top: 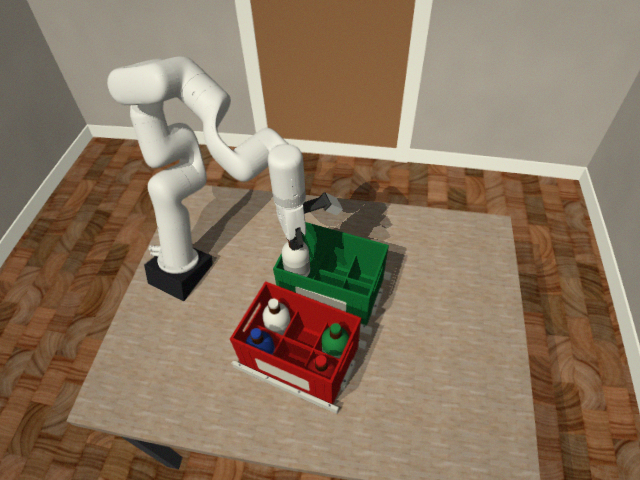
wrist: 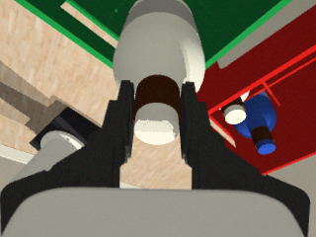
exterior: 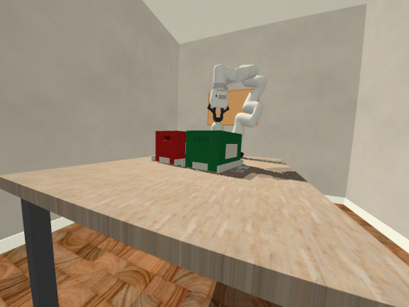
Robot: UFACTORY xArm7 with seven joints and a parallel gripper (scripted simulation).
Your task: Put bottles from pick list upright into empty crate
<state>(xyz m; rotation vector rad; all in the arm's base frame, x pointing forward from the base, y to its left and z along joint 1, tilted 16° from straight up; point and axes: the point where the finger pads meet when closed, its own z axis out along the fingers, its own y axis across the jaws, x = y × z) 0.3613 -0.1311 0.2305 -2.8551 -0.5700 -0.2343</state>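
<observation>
Now: the green crate 10 cm ahead of my hand, 1 cm to the left of it and 19 cm below it. Round my hand: white-labelled bottle: 5 cm behind, 13 cm to the right, 18 cm below; red crate: 2 cm ahead, 21 cm to the right, 19 cm below; green-labelled bottle: 11 cm ahead, 20 cm to the right, 18 cm below.
</observation>
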